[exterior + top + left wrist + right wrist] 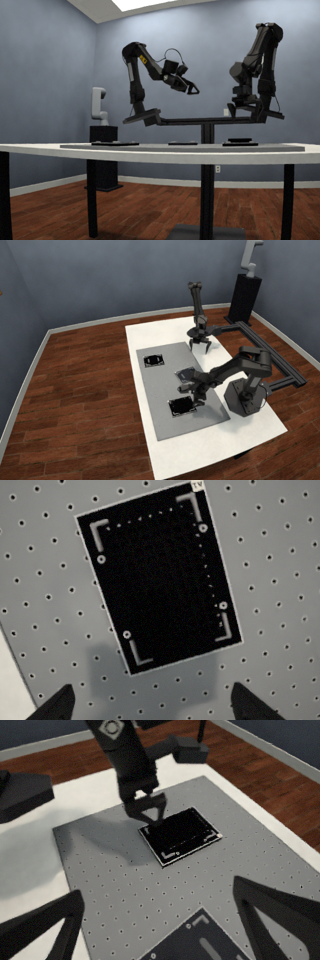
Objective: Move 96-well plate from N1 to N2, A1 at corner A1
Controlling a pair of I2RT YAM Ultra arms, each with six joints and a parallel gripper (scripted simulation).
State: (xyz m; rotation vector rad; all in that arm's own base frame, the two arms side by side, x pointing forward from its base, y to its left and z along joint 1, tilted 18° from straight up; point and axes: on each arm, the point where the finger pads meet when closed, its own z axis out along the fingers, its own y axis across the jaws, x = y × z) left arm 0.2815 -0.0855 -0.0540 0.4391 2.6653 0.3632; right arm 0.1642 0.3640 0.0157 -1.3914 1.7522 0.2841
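Right now the black 96-well plate is 8 cm below my left hand, 6 cm ahead of it and 2 cm to the right of it. Also, from my left hand: dark grey nest 27 cm to the right, 9 cm below, 7 cm behind.
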